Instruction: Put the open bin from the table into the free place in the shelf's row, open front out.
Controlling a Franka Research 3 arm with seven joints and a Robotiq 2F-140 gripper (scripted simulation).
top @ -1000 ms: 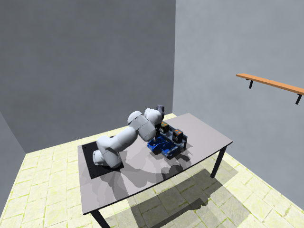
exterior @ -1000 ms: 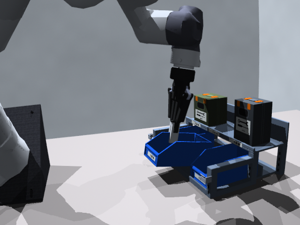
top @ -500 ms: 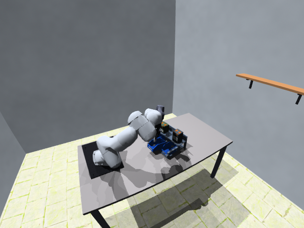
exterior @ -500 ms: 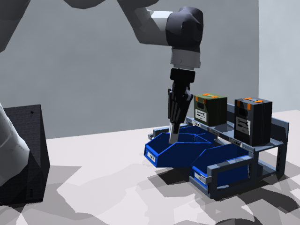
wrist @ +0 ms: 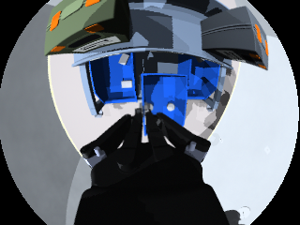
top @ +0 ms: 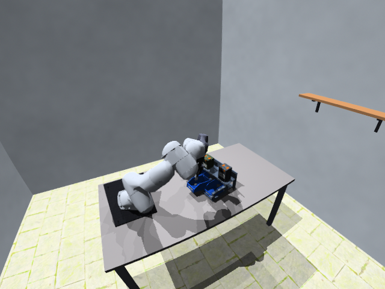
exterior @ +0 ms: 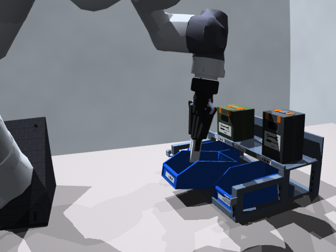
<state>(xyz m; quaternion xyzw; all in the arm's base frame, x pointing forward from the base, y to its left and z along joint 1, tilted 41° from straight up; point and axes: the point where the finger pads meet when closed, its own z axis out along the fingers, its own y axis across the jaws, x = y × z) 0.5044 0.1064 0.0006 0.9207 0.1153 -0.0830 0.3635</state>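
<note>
Now: the shelf floor 130 mm ahead of my hand, 100 mm below it and 10 mm to the right of it. Also, from my hand: green case (160 mm ahead, 120 mm to the left, 40 mm above); then black box (220 mm ahead, 110 mm to the right, 60 mm above).
</note>
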